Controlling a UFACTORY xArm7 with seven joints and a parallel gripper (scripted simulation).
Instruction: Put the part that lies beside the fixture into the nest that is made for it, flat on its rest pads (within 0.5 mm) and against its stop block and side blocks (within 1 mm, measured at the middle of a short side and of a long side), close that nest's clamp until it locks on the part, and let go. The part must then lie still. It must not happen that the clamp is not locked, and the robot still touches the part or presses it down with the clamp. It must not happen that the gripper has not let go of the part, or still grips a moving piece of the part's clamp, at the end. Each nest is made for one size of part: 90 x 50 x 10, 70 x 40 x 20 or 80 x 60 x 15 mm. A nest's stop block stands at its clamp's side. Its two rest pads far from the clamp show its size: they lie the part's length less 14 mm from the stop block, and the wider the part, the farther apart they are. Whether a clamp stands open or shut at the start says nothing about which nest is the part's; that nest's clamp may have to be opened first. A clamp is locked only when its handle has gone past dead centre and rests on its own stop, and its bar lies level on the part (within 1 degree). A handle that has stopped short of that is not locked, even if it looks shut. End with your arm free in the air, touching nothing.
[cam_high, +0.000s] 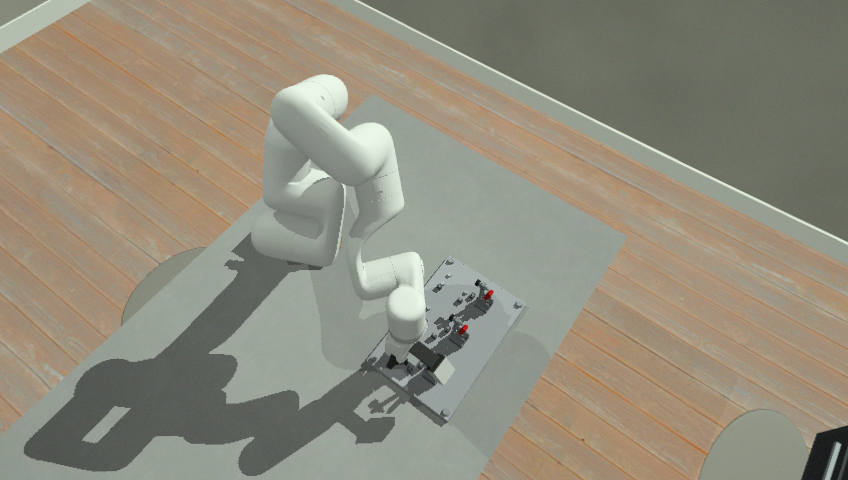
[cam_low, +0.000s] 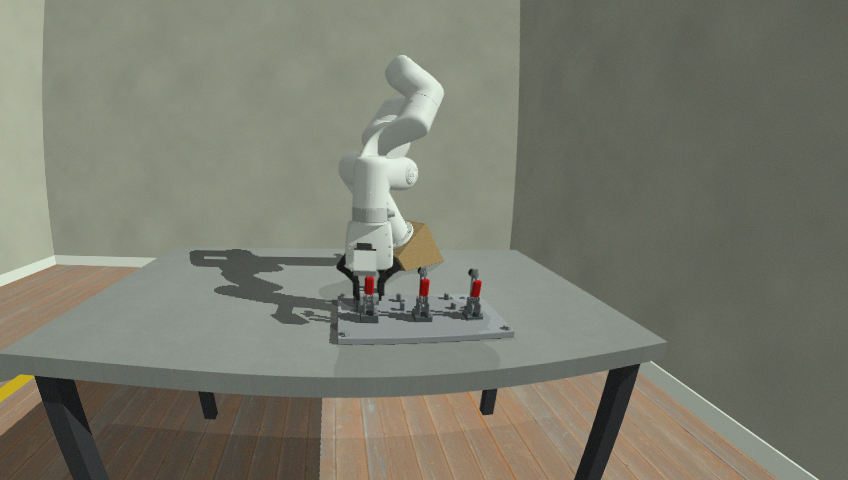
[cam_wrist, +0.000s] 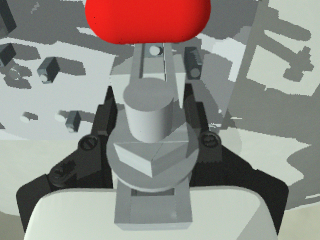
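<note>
My hand is 10 mm above the part. The rest, counted from my hand: fixture plate (50 mm ahead, 100 mm to the left, 40 mm below).
</note>
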